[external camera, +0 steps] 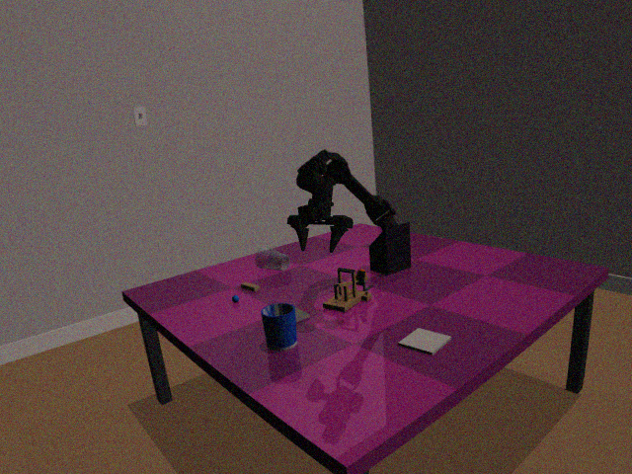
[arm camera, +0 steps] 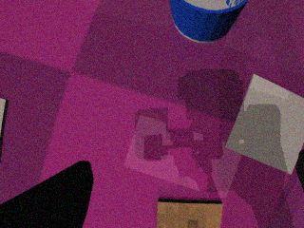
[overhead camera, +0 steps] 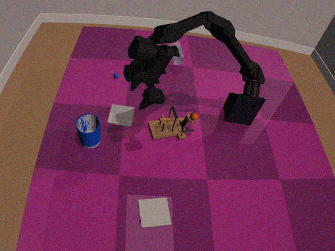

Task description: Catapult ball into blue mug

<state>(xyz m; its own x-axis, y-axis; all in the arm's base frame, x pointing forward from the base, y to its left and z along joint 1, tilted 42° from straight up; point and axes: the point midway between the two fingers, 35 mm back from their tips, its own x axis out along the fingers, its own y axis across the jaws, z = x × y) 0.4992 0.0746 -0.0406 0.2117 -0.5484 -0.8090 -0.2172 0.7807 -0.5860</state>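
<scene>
The orange ball lies 250 mm behind my gripper tip, 50 mm to the right of it and 150 mm below it. Also, from my gripper tip: small blue ball (60 mm ahead, 350 mm to the right, 200 mm below); then wooden catapult (180 mm behind, 30 mm to the right, 160 mm below); then blue mug (170 mm ahead, 180 mm below).
</scene>
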